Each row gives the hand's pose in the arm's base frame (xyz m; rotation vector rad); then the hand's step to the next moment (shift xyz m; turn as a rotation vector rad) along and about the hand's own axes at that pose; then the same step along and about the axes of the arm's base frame.
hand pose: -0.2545 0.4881 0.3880 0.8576 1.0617 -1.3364
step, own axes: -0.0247 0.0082 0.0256 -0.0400 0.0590 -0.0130
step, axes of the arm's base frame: 0.0124 -0.0154 0.0307 0.0597 0.0300 0.0280
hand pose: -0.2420 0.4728 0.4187 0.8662 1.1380 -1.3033
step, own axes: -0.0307 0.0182 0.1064 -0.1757 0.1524 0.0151
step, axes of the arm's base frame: 0.0355 -0.0913 0.0548 0.1673 0.0506 0.1542
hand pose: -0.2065 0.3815 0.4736 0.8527 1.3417 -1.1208
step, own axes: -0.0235 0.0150 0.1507 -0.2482 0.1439 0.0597
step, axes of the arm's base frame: 0.0614 -0.1361 0.0344 0.1799 0.0147 0.2308
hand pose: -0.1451 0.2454 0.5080 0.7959 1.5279 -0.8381
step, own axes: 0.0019 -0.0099 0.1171 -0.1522 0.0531 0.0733
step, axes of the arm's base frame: 0.0507 -0.1055 -0.0108 0.0989 -0.0405 0.1412
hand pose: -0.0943 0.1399 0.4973 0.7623 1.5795 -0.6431
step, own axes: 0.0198 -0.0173 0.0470 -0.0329 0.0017 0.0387
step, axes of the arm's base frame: 0.0145 -0.0446 -0.0264 0.0281 -0.0324 0.0272
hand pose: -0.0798 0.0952 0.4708 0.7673 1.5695 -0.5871
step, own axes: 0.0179 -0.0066 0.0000 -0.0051 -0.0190 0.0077
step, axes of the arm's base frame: -0.0059 -0.0017 -0.0181 -0.0091 -0.0188 0.0029
